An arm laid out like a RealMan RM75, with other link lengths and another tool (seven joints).
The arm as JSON. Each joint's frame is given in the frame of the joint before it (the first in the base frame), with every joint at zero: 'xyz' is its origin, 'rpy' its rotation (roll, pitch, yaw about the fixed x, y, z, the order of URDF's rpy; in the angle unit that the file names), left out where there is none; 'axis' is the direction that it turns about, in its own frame. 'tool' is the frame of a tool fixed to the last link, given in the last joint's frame.
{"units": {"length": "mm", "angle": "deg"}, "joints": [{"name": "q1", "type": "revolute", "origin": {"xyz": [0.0, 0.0, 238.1]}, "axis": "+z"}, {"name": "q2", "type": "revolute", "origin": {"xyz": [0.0, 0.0, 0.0]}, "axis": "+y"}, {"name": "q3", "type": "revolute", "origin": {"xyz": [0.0, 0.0, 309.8]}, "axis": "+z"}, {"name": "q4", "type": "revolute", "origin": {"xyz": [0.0, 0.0, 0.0]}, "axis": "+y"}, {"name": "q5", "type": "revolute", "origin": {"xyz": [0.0, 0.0, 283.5]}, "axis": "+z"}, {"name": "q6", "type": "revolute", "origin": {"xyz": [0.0, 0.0, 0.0]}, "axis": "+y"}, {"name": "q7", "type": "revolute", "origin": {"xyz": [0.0, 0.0, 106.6]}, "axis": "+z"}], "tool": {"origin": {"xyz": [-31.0, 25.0, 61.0], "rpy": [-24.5, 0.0, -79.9]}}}
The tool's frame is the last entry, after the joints.
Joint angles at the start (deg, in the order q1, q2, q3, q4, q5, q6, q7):
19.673 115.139 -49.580 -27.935 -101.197 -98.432 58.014
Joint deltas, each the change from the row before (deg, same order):
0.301 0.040 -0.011 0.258 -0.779 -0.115 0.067
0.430 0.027 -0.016 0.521 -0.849 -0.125 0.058
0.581 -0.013 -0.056 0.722 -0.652 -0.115 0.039
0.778 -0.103 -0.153 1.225 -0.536 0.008 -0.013
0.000 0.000 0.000 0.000 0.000 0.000 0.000
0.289 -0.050 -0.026 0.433 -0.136 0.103 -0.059
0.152 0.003 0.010 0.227 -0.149 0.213 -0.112
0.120 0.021 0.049 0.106 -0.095 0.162 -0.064
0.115 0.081 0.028 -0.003 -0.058 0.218 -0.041
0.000 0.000 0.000 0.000 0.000 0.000 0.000
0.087 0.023 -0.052 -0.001 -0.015 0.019 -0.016
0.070 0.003 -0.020 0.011 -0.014 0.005 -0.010
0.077 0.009 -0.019 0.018 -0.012 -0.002 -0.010
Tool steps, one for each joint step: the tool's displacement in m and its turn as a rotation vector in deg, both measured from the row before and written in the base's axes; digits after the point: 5 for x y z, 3 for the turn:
-0.00068 -0.00044 -0.00226 -0.838 -0.248 0.219
-0.00091 -0.00045 -0.00297 -1.030 -0.174 0.192
-0.00157 0.00030 -0.00295 -0.995 -0.012 0.213
-0.00165 0.00062 -0.00379 -1.140 0.089 0.071
0.00000 0.00000 0.00000 0.000 0.000 0.000
-0.00049 0.00063 -0.00121 -0.255 -0.021 0.013
-0.00001 0.00046 -0.00116 -0.060 -0.154 -0.007
-0.00020 0.00063 -0.00071 0.020 -0.101 0.008
-0.00055 0.00093 -0.00094 0.083 -0.115 0.035
0.00000 0.00000 0.00000 0.000 0.000 0.000
-0.00056 0.00040 -0.00035 -0.045 -0.024 0.115
-0.00036 0.00034 -0.00013 -0.026 -0.014 0.079
-0.00044 0.00034 -0.00018 -0.034 0.002 0.084

